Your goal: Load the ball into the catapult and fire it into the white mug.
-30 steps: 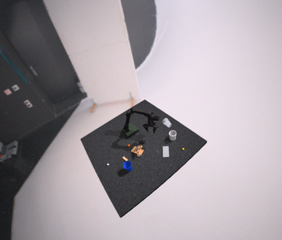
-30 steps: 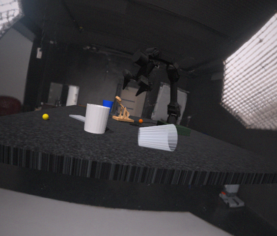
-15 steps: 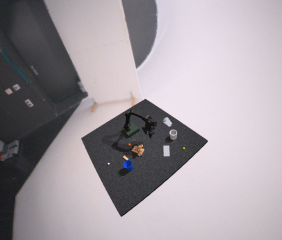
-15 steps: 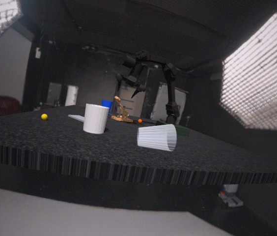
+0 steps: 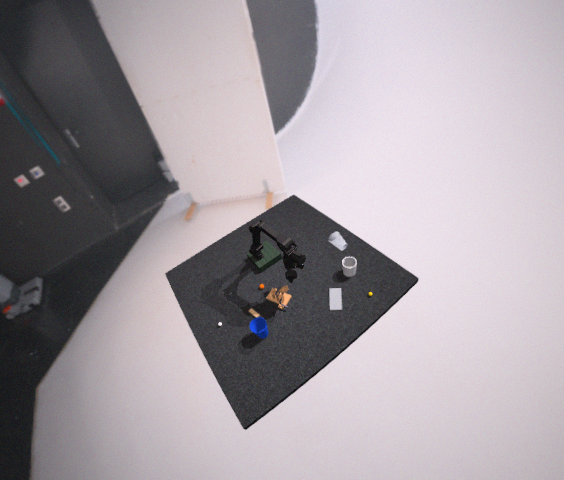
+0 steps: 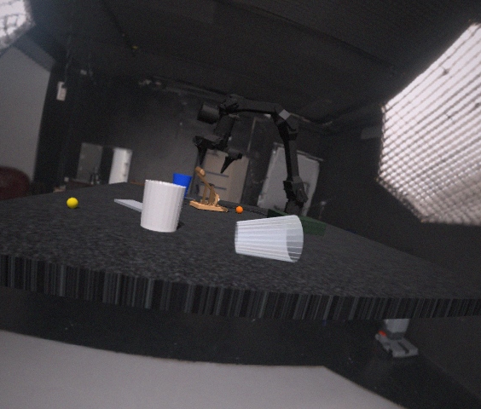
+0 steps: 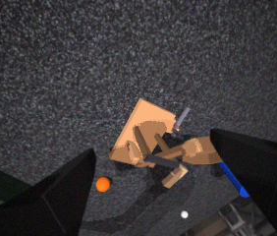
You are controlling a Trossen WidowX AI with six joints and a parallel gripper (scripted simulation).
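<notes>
My gripper tip is 10 mm short of the wooden catapult, 90 mm to the left of it and 90 mm above it. Also, from my gripper tip: small wooden block: 20 mm behind, 280 mm to the right, 160 mm below; grey flat plate: 200 mm ahead, 170 mm to the left, 160 mm below; orange ball: 160 mm behind, 150 mm to the right, 150 mm below.
</notes>
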